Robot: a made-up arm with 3 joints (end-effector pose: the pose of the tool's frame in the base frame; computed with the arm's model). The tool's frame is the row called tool. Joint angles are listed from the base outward.
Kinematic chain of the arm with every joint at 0, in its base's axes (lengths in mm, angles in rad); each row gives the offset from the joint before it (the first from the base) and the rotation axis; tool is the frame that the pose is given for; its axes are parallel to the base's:
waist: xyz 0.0 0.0 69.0 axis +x
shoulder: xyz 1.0 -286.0 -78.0 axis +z
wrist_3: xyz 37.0 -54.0 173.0 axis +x
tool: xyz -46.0 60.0 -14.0
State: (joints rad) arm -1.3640 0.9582 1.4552
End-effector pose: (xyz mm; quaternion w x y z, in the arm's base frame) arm 23.0 85.6 406.2 0.8865 0.0405 0.4550 0.0740
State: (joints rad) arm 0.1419 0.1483 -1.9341
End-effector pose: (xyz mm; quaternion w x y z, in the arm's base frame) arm 5.2 -377.2 59.4 0.6229 -0.7788 -0.0638 0.0376
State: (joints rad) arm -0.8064 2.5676 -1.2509
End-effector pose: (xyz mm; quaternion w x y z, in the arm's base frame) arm 34.9 -148.9 272.9 0.1461 -0.2425 -0.2114 0.9355
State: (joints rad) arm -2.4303 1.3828 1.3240
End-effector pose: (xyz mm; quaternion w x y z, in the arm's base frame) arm 24.6 324.8 151.2 0.6555 -0.4047 0.6079 -0.1923
